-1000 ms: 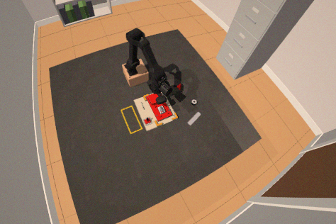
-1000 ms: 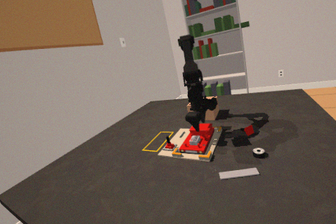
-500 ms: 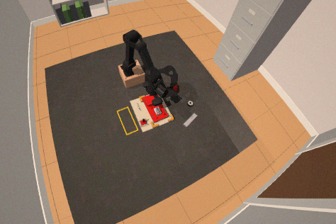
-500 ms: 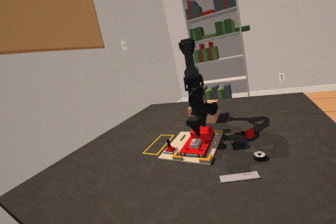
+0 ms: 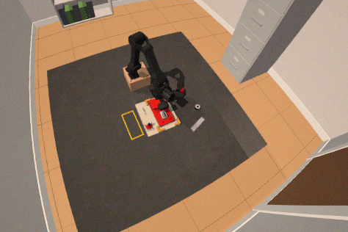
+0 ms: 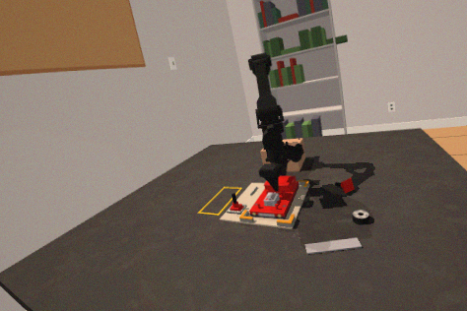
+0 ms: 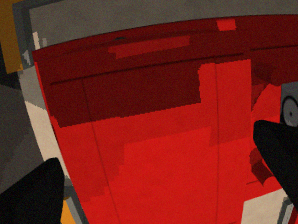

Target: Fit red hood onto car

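My gripper tip is 9 cm short of the grey engine block and 1 cm above it. Round my gripper tip: red hood 1 cm above.
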